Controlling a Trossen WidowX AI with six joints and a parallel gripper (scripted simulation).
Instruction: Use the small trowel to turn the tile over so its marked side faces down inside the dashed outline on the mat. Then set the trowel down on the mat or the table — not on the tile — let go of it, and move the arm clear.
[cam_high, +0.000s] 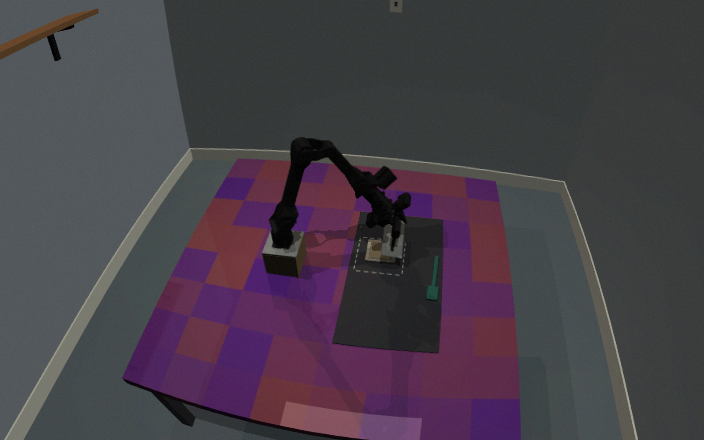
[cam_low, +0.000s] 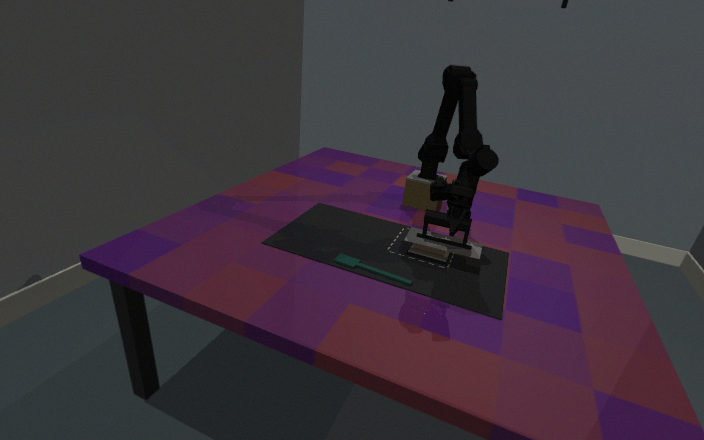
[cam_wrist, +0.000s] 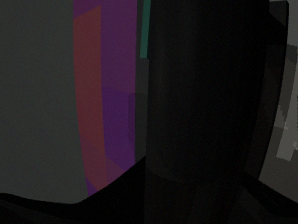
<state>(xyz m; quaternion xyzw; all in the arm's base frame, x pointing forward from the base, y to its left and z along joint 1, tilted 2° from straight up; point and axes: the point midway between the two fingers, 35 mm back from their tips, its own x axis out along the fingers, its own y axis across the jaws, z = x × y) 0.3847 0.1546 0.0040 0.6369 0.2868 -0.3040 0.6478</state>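
Now: the tan tile 70 mm behind my gripper tip, 50 mm to the right of it and 90 mm below it. Also, from my gripper tip: teal trowel: 130 mm ahead, 180 mm to the right, 90 mm below; then dark mat: 10 mm behind, 160 mm to the right, 110 mm below.
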